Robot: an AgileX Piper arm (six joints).
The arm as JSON. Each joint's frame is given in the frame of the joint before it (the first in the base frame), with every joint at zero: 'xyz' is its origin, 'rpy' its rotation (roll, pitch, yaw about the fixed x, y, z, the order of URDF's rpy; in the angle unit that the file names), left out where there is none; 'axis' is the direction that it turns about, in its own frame. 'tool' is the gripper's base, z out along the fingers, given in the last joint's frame.
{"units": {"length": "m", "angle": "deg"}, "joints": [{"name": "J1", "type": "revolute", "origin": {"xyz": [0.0, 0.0, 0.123]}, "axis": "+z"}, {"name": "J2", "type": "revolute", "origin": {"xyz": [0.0, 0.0, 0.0]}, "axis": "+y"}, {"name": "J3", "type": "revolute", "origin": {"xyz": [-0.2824, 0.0, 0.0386]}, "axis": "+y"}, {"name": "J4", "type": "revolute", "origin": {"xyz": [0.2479, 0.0, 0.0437]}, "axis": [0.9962, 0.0, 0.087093]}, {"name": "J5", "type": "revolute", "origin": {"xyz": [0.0, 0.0, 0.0]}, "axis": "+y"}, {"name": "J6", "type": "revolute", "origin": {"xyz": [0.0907, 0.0, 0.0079]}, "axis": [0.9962, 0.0, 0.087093]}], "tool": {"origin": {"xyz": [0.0, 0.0, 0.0], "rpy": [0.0, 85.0, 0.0]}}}
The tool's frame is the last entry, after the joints.
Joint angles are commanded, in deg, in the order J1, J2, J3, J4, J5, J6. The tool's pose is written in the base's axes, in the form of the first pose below.
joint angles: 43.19, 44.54, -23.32, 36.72, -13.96, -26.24
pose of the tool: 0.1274 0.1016 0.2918 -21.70 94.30 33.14
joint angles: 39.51, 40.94, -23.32, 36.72, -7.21, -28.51
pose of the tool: 0.1213 0.0912 0.2930 -23.60 95.72 31.83
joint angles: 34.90, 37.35, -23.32, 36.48, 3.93, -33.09
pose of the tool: 0.1118 0.0825 0.2881 -29.90 99.47 29.44
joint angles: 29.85, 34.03, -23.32, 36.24, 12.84, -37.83
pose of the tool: 0.1033 0.0731 0.2848 -34.80 101.61 26.09
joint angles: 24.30, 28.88, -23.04, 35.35, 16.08, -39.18
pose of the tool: 0.0939 0.0584 0.2896 -32.75 99.61 22.08
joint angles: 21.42, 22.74, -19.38, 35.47, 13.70, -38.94
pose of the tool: 0.0824 0.0458 0.2818 -27.91 96.22 19.45
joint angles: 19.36, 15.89, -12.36, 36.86, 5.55, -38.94
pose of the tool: 0.0736 0.0315 0.2611 -19.99 91.21 15.89
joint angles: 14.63, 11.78, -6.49, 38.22, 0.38, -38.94
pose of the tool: 0.0709 0.0189 0.2381 -12.31 89.94 11.06
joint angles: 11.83, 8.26, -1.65, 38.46, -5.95, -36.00
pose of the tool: 0.0678 0.0082 0.2215 -4.27 86.95 8.51
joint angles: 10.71, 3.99, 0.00, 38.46, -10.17, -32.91
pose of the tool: 0.0615 0.0015 0.2216 1.26 81.14 8.63
